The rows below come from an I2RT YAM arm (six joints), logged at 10 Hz.
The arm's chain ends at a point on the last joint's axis. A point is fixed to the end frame.
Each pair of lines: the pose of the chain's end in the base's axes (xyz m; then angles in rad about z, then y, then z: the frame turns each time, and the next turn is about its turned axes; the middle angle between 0 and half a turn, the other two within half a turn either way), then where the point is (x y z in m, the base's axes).
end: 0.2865 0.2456 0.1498 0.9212 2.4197 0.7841
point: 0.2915 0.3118 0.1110
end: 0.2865 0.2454 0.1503 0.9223 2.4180 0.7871
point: 0.2916 0.3117 0.1116
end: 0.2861 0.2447 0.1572 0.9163 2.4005 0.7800
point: 0.2918 0.3115 0.1194
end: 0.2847 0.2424 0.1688 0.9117 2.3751 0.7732
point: 0.2911 0.3098 0.1322
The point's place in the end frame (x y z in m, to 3 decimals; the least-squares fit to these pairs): 0.014 0.037 0.066
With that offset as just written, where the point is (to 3 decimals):
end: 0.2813 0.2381 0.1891 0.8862 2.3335 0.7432
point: 0.289 0.306 0.154
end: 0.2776 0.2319 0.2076 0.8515 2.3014 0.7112
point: 0.288 0.300 0.174
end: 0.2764 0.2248 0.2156 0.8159 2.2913 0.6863
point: 0.289 0.293 0.182
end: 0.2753 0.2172 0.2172 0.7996 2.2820 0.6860
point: 0.289 0.285 0.184
